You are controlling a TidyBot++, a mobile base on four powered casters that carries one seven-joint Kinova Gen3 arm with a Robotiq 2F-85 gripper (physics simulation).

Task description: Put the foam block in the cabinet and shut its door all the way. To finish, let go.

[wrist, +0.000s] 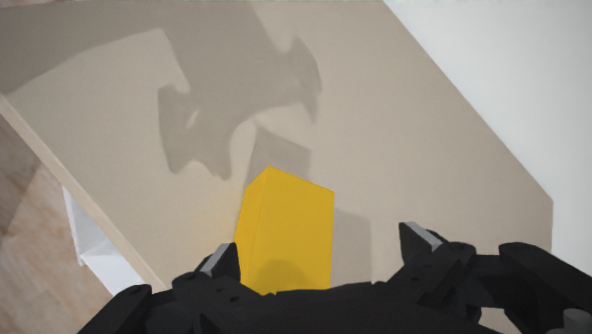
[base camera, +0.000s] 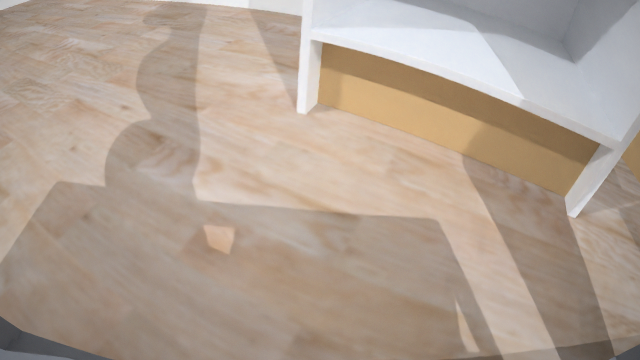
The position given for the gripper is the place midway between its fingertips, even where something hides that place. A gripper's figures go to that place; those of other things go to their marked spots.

Scene:
The gripper (wrist: pixel 318 250): 0.17 m from the lens. A yellow foam block (wrist: pixel 284 233): 0.21 m from the lens. A cabinet (wrist: pixel 154 125) is 0.27 m from the lens. The marked spots on the cabinet and the yellow foam block are 0.13 m apart.

